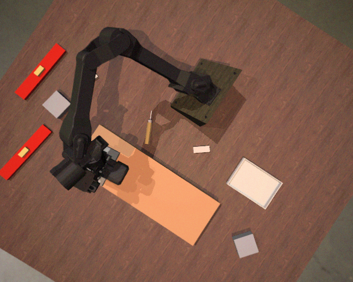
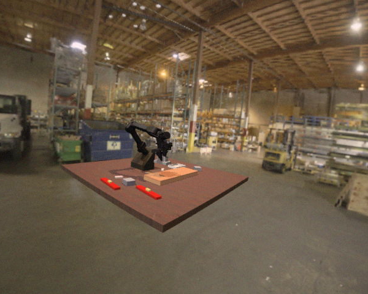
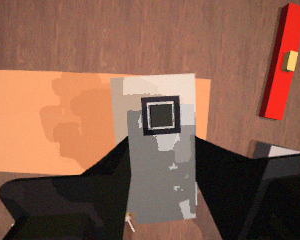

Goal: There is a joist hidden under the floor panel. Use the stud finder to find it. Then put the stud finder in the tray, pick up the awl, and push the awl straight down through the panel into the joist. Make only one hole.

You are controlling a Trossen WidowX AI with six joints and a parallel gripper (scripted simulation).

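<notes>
Now: the white tray 250 mm behind my gripper tip, 480 mm to the left of it and 150 mm below it. The rest, counted from my gripper tip: grey stud finder (10 mm ahead, 20 mm above); then awl (200 mm behind, 40 mm to the left, 160 mm below).
</notes>
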